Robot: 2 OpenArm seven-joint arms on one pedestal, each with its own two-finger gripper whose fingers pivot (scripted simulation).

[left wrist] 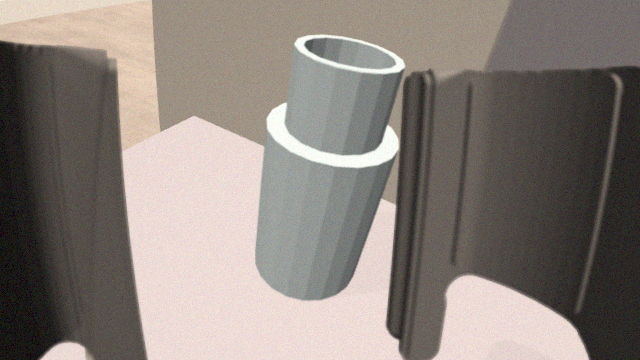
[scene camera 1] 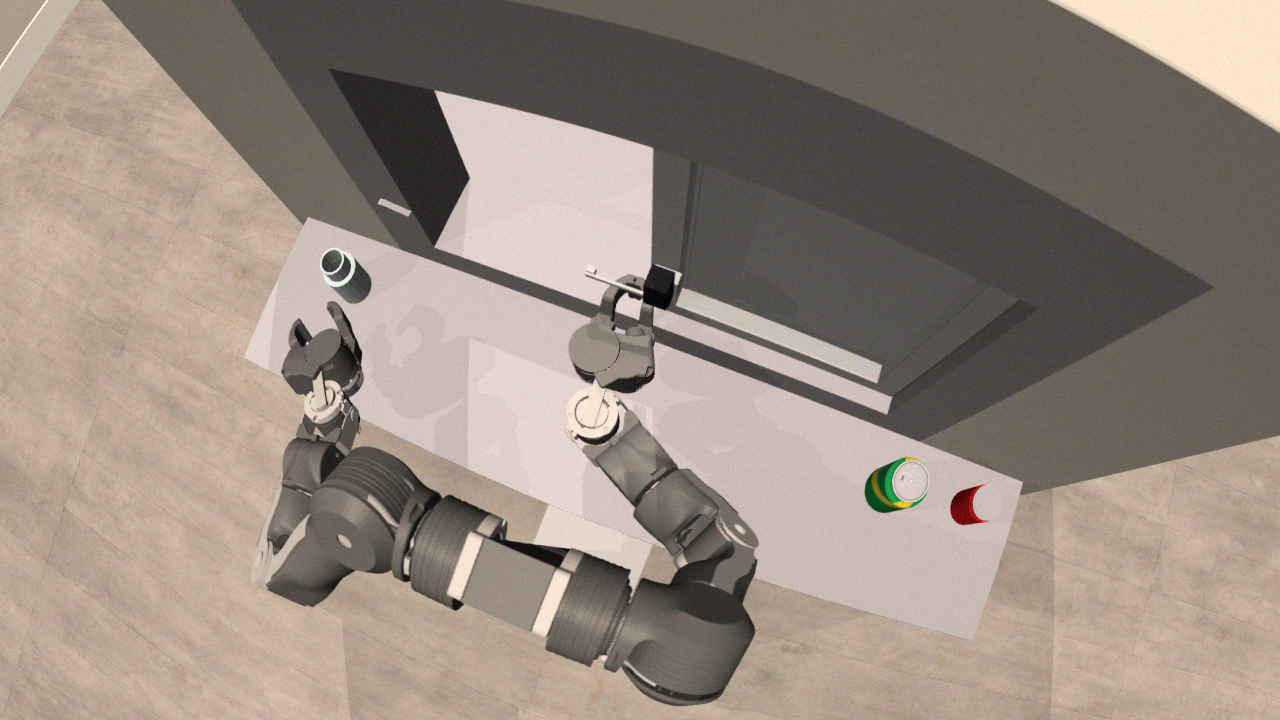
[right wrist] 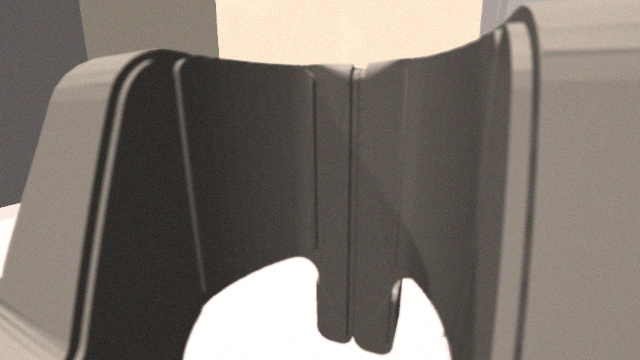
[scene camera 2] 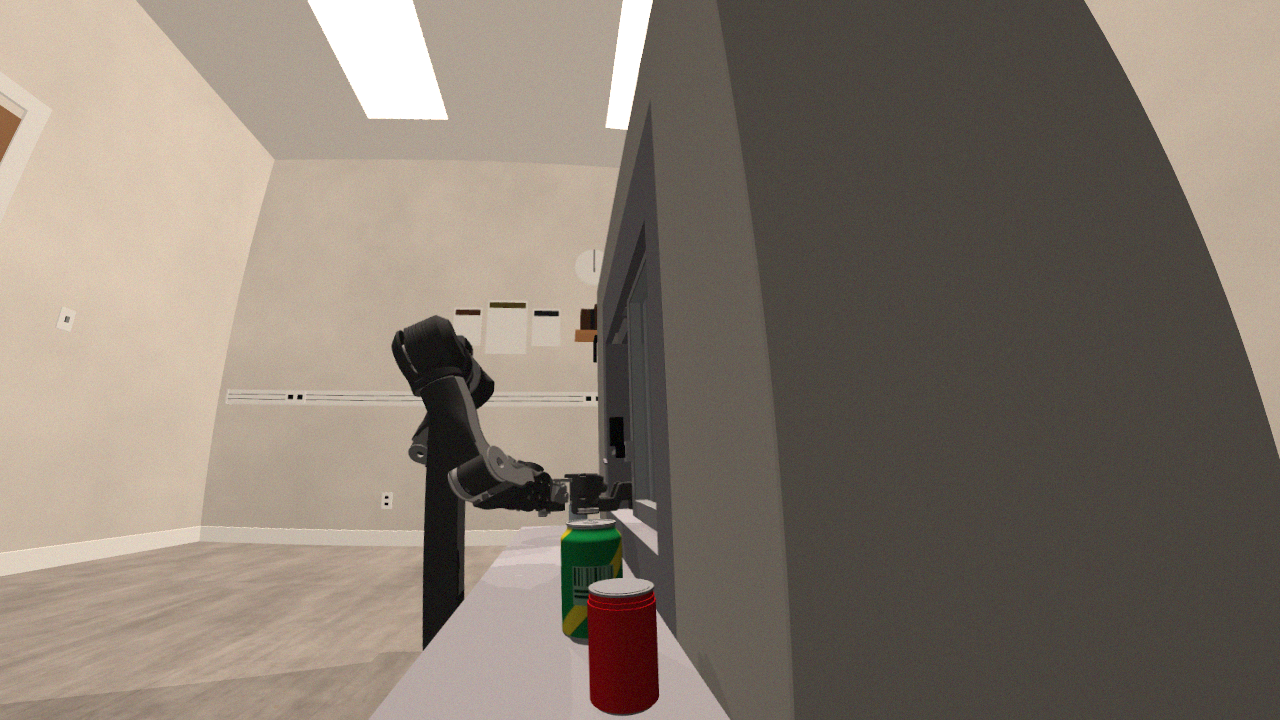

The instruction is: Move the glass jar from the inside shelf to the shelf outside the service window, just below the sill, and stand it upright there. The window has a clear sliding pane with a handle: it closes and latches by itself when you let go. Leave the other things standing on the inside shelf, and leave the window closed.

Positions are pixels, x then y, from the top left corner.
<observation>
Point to a red can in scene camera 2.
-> At 622,627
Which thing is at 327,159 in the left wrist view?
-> A glass jar.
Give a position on a glass jar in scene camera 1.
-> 350,280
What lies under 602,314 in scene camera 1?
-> My right gripper.
</observation>
